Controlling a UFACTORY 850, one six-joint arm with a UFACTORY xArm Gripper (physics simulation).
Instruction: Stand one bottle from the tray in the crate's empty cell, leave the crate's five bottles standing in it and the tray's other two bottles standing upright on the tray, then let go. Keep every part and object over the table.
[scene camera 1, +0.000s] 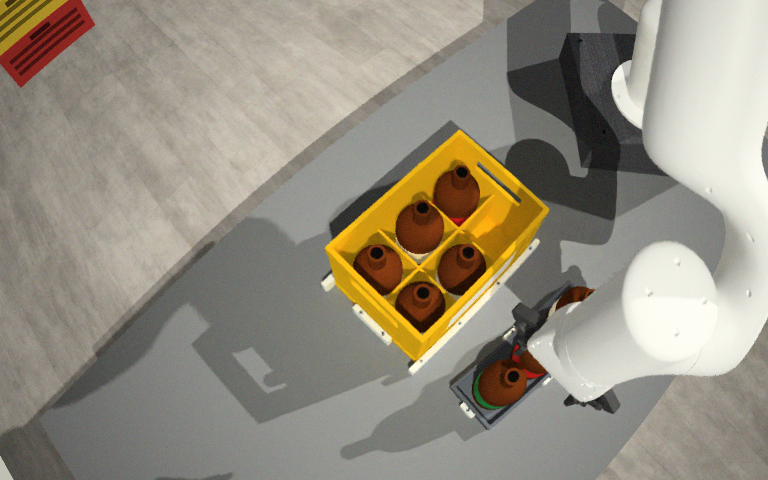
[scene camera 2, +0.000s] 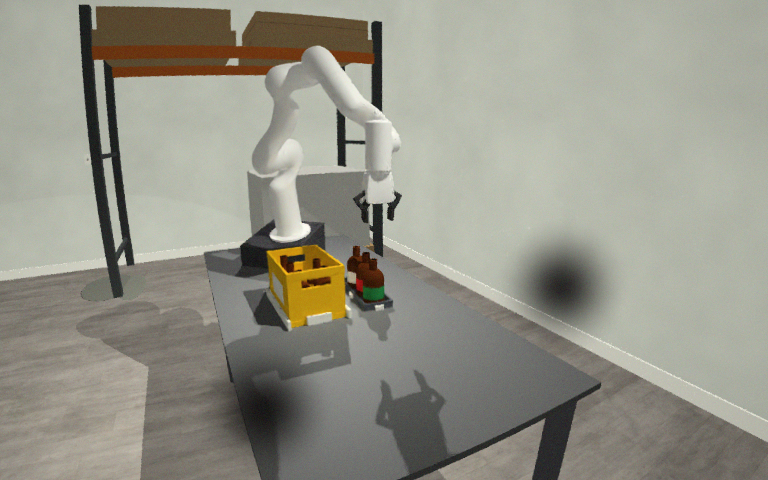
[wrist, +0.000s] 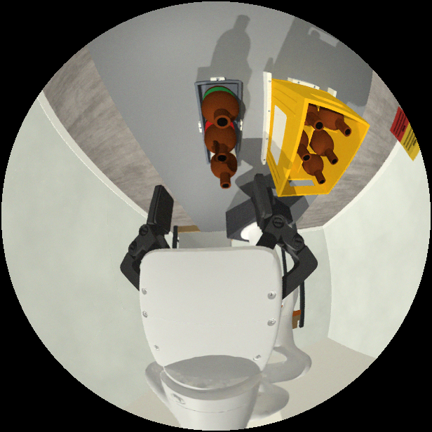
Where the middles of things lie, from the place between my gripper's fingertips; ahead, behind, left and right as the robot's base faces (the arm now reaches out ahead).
Labels:
I see my gripper 21 cm above the green-label bottle (scene camera 1: 503, 382) and 2 cm to the left of it.

